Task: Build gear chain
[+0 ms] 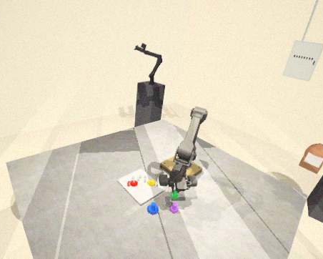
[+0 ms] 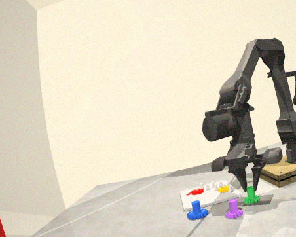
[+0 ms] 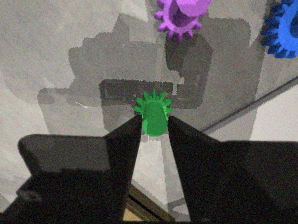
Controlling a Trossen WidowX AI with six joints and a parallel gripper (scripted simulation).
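My gripper tip is now 210 mm to the left of the red gear, 80 mm short of it and 10 mm above it. Also, from my gripper tip: yellow gear: 150 mm to the right, 10 mm below, 10 mm ahead; then purple gear: 80 mm ahead, 40 mm to the left, 10 mm below; then green gear: 10 mm below.
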